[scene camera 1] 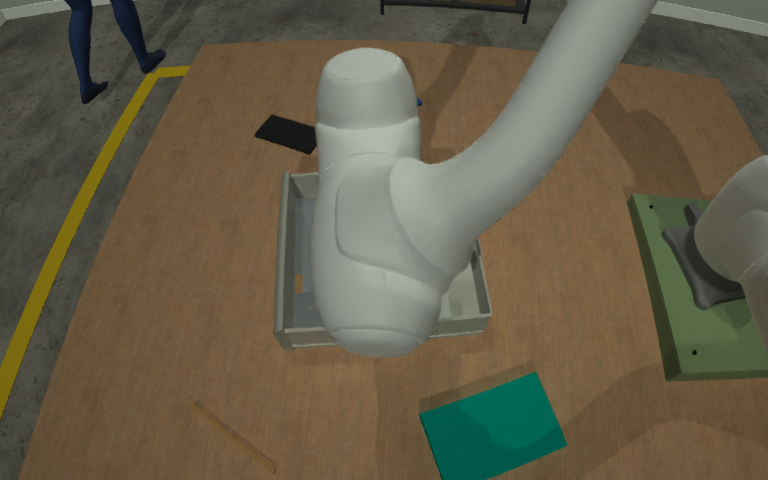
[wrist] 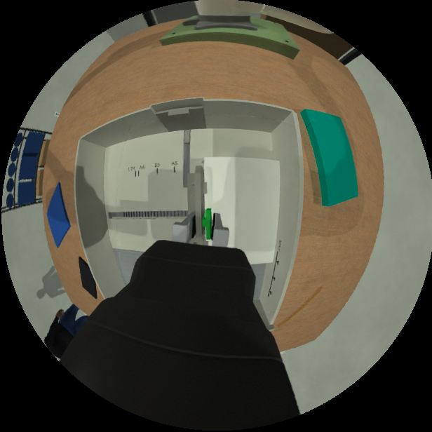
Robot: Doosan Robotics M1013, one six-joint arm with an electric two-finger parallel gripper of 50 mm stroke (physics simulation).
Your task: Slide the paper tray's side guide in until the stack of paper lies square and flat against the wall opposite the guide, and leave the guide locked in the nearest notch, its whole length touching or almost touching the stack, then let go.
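Pixels of known places: arm's base, origin of the base link: [scene camera 1: 713, 263].
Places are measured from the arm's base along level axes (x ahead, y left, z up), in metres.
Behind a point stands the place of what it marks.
The paper tray [scene camera 1: 281, 254] @(x 0.807, y -0.090, z 0.053 m) [wrist: 301, 170] stands on the table. In the wrist view, the stack of paper [wrist: 250, 205] lies with its far edge beside the wall at the right. A shading line runs along the stack; I cannot tell whether the paper is bent. The upright side guide [wrist: 199, 187] stands along the stack's left edge, touching or almost touching it. My gripper [wrist: 205, 220] is shut on the side guide, with its green lever [wrist: 208, 224] between the fingers. The lower part of guide and stack is hidden by the gripper body. In the scene view the arm hides guide and fingers.
A notched strip [wrist: 150, 214] runs left of the guide. A teal block [scene camera 1: 492, 427] @(x 0.510, y 0.207, z -0.023 m) [wrist: 330, 157], a thin stick [scene camera 1: 235, 435] @(x 0.907, y 0.182, z -0.035 m) [wrist: 305, 307], a black flat item [scene camera 1: 286, 134] @(x 0.822, y -0.455, z -0.033 m) [wrist: 87, 277] and a blue piece [wrist: 59, 215] lie around the tray. The green base plate [scene camera 1: 651, 283] @(x 0.146, y 0.009, z -0.025 m) [wrist: 230, 37] bears the arm.
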